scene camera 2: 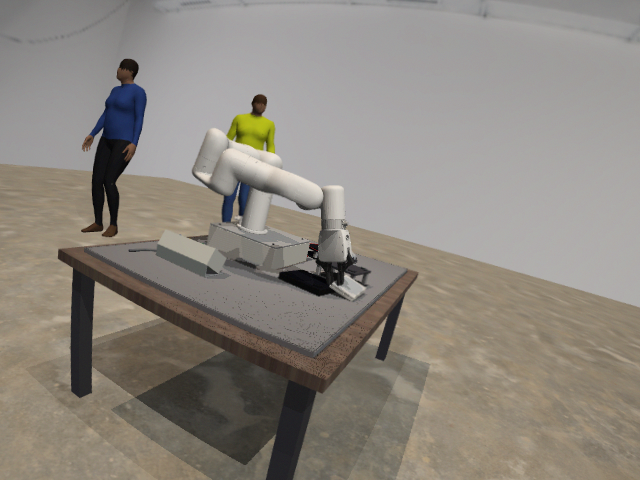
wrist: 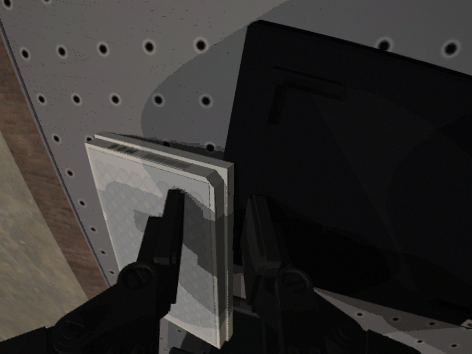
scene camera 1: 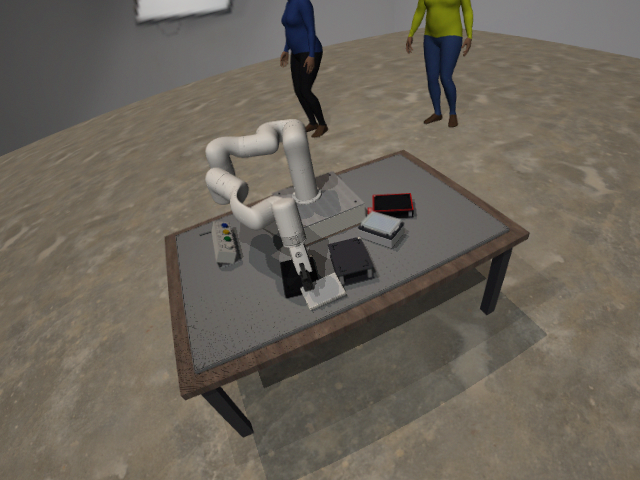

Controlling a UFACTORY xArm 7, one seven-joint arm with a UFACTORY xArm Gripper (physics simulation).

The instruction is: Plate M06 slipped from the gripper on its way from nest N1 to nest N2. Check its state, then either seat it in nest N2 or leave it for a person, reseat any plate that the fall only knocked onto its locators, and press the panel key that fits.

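Frame: origin at the arm's base, x ahead, y left, z up, level; millimetres.
Where they show: gripper, fingertip midpoint: [scene camera 2: 335,284] [wrist: 214,215] [scene camera 1: 308,287]; arm's base, link origin: [scene camera 2: 252,230] [scene camera 1: 307,195].
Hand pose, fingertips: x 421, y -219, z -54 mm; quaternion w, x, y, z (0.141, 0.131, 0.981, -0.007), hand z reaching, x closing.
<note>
Things, the pixels of their top centre, and the offset from my fingertips.
- Plate M06, top centre: [wrist: 147,278] [scene camera 2: 350,281] [scene camera 1: 321,286] 39 mm ahead, 32 mm left, 16 mm up
- flat black base, top centre: [wrist: 401,227] [scene camera 2: 310,277] [scene camera 1: 298,272] 83 mm back, 3 mm left, 0 mm up
- key panel, top centre: [scene camera 2: 192,238] [scene camera 1: 219,233] 422 mm back, 181 mm right, 56 mm up
- grey block with a clear-topped plate, top centre: [scene camera 1: 380,221] 87 mm back, 360 mm left, 44 mm up
- red-rimmed black tray, top centre: [scene camera 1: 392,201] [scene camera 2: 322,246] 194 mm back, 496 mm left, 18 mm up
Plate M06 [scene camera 1: 326,293] [scene camera 2: 351,288] [wrist: 125,210] is white with a clear, patterned top. It looks tilted, with one long side beside a flat black base [scene camera 1: 290,289] [scene camera 2: 305,281] [wrist: 325,150] that has L-shaped marks. The label is not legible now. My gripper [scene camera 1: 307,283] [scene camera 2: 334,282] [wrist: 214,215] is down at that side, partly closed. One finger is over the plate's top; the other is beyond its edge, with a narrow dark gap to the plate. The grip looks loose. The key panel [scene camera 1: 225,242] [scene camera 2: 188,253] shows blue, yellow and green keys in scene camera 1.
A dark raised stand [scene camera 1: 351,257] is right of the plate. Behind it are a grey block with a clear-topped plate [scene camera 1: 381,224] and a red-rimmed black tray [scene camera 1: 392,202]. Two people, one in blue [scene camera 1: 299,31] [scene camera 2: 124,111] and one in yellow [scene camera 1: 443,20] [scene camera 2: 251,131], stand beyond the table.
</note>
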